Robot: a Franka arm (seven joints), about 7 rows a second.
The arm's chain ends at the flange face. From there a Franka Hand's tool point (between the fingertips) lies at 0.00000 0.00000 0.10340 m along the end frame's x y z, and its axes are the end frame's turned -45 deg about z.
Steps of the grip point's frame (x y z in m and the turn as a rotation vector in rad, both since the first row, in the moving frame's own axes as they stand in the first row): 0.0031, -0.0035, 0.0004, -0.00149, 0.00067, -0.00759; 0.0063, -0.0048, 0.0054, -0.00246, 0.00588, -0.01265; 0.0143, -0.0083, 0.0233, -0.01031, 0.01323, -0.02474; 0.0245, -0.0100, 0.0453, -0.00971, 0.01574, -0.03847; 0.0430, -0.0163, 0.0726, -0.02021, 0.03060, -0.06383; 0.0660, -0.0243, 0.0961, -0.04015, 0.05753, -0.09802; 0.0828, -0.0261, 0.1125, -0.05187, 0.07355, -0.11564
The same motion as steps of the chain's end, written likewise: -0.0004, -0.0047, 0.0004, -0.00058, 0.00153, -0.00759; 0.0005, -0.0076, 0.0054, 0.00242, 0.00590, -0.01265; 0.0025, -0.0157, 0.0233, 0.00206, 0.01665, -0.02474; 0.0084, -0.0239, 0.0453, 0.00426, 0.01800, -0.03847; 0.0152, -0.0411, 0.0727, 0.00735, 0.03593, -0.06383; 0.0224, -0.0622, 0.0964, 0.01229, 0.06907, -0.09802; 0.0310, -0.0749, 0.1129, 0.01533, 0.08869, -0.11564
